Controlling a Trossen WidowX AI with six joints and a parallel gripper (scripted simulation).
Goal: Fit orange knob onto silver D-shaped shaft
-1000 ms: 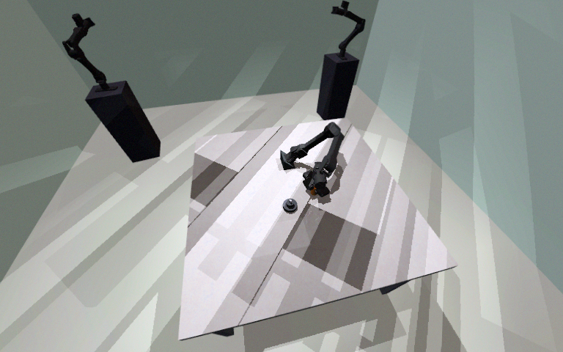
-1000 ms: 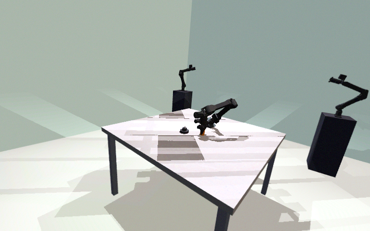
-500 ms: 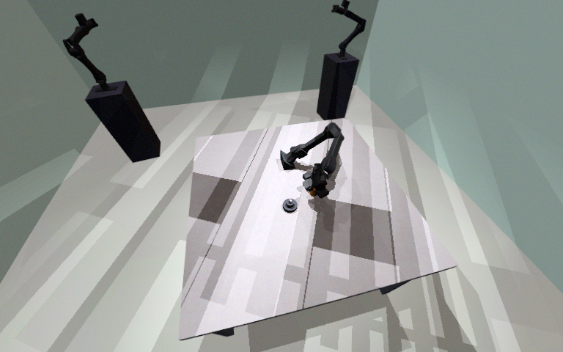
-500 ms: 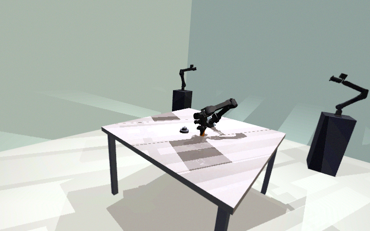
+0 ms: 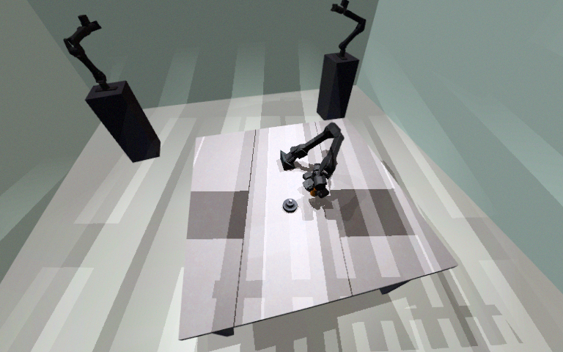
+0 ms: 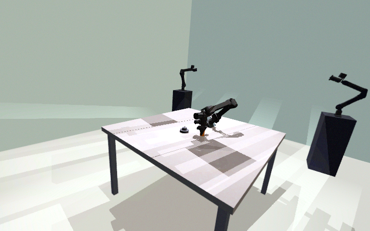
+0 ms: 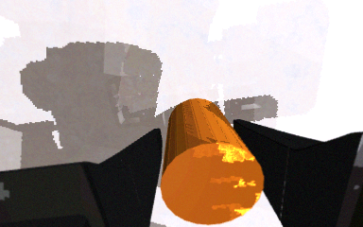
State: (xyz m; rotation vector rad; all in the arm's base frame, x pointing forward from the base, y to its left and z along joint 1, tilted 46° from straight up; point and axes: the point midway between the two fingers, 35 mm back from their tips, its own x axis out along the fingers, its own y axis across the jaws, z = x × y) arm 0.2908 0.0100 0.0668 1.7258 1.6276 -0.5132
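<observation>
My gripper tip is now 30 mm below the orange knob. From my gripper tip the other things lie so: dark round pedestal: 30 mm ahead, 170 mm to the right, 20 mm above.
</observation>
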